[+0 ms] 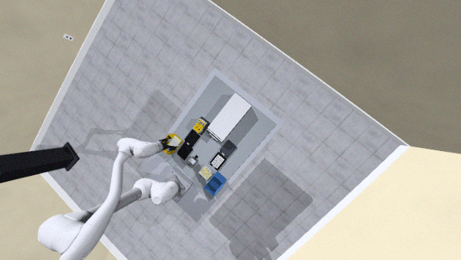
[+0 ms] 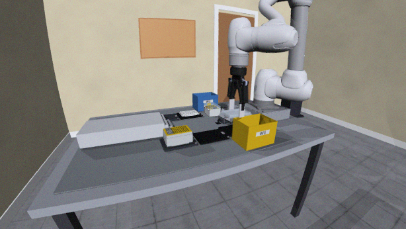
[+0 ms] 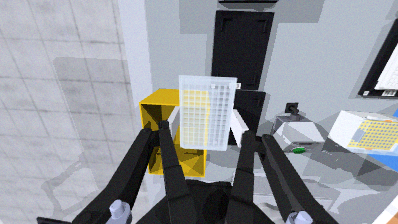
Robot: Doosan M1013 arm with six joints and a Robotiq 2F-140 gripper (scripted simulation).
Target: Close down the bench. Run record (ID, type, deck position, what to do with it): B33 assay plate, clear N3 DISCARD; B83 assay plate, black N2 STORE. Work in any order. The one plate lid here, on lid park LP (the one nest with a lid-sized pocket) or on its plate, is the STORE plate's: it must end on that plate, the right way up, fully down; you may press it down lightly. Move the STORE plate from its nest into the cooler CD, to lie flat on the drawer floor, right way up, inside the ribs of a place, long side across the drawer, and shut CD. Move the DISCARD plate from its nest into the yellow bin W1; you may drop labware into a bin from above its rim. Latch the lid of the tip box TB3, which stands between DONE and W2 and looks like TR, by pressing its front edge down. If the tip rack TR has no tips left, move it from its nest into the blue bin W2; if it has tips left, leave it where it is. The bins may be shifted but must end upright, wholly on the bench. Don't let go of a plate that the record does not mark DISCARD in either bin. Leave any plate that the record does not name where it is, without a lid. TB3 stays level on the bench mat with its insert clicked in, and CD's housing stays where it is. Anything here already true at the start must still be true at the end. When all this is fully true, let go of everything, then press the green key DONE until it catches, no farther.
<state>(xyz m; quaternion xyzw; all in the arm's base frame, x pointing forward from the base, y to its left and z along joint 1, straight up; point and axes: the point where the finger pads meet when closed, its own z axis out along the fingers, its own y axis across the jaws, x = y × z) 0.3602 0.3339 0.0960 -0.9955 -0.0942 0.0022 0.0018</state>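
Right now my hand is 26 cm to the left of the green key, 10 cm above it and 7 cm past it. From my hand the other things lie so: yellow bin W1 (13 cm below, 9 cm behind, 4 cm to the left); then N3 label (15 cm below, 7 cm to the right, 4 cm ahead); then black nest (16 cm below, 11 cm ahead, 5 cm to the right).
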